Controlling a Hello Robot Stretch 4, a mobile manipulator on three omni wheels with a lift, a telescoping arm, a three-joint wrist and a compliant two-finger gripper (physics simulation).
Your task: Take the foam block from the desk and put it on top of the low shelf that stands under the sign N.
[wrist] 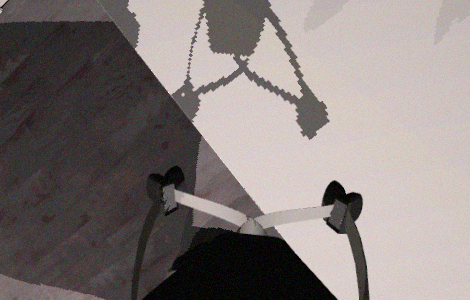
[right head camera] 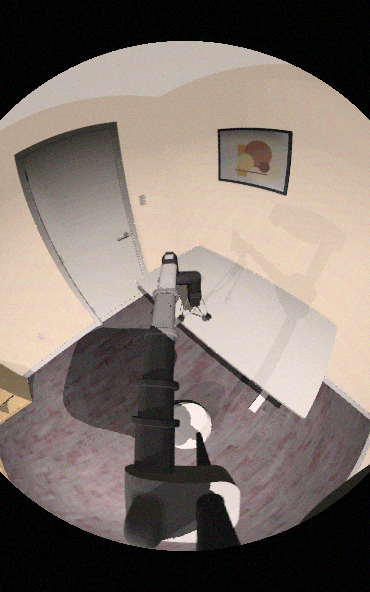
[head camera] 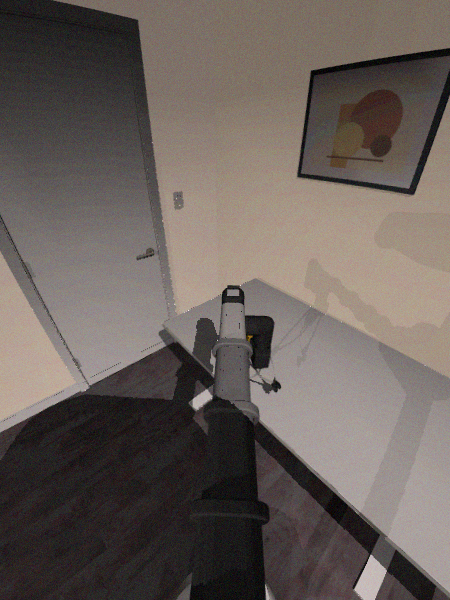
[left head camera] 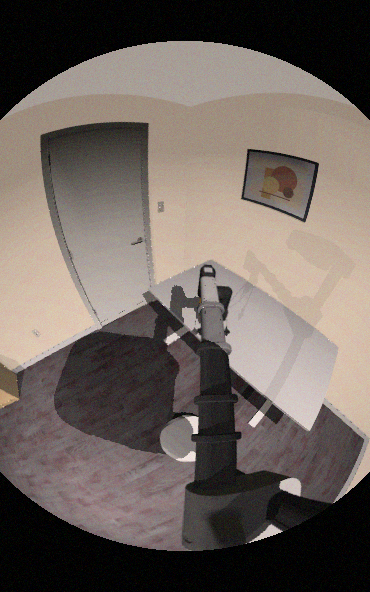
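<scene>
The foam block shows as a small yellow patch, mostly hidden behind my arm and wrist, over the far left part of the pale desk. It does not show in the wrist view. My gripper points down, with its fingers spread wide and nothing between them. It hangs above the desk's front edge, on the near side of the block. In the wrist view the left fingertip is over floor and the right one over desk. The sign N does not show.
A grey door stands behind the desk's left end. A framed picture hangs above the desk. A wooden unit shows at the left edge. A white round object is low beside my arm.
</scene>
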